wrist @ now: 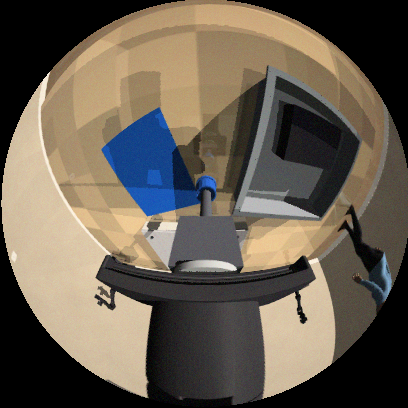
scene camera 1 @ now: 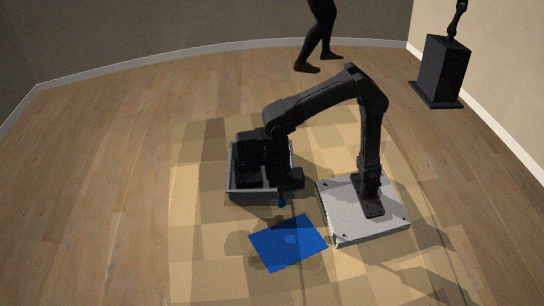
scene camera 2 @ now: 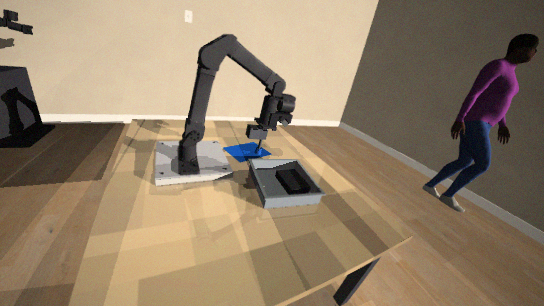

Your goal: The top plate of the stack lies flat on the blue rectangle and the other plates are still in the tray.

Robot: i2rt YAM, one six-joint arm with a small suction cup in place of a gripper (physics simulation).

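Frame: origin at the arm's base, x ahead, y left, z up, level; millimetres.
Seen in the pictures: hand, tool point: (wrist: 205, 184) (scene camera 1: 281, 203) (scene camera 2: 257, 153); arm's base, link origin: (scene camera 1: 366, 194) (scene camera 2: 187, 159).
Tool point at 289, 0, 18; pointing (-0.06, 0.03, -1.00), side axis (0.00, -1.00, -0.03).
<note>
Offsets run from my tool point to a thing's middle, as dx, dy, dz.
A stack of black plates @(+84, -181, -22) (scene camera 2: 293, 180) (wrist: 312, 132) lies in the grey tray @(+41, -180, -24) (scene camera 1: 250, 190) (scene camera 2: 291, 201) (wrist: 254, 145). The arm partly hides it in scene camera 1, and single plates cannot be told apart. The blue rectangle (scene camera 1: 277, 252) (scene camera 2: 237, 151) (wrist: 137, 150) lies flat on the table beside the tray, with shadows and a small bright patch on it. No plate shows on it. My gripper, a blue suction cup (scene camera 1: 281, 201) (scene camera 2: 258, 151) (wrist: 206, 187), hangs above the table between the tray and the rectangle, near the rectangle's edge. It is shut with no plate showing on it.
The arm's pale base plate (scene camera 1: 345, 227) (scene camera 2: 167, 179) stands close beside the blue rectangle and the tray. The tray's raised walls surround the stack. The wooden table's edge (scene camera 2: 395, 246) runs beyond the tray. A person (scene camera 2: 487, 100) stands on the floor away from the table.
</note>
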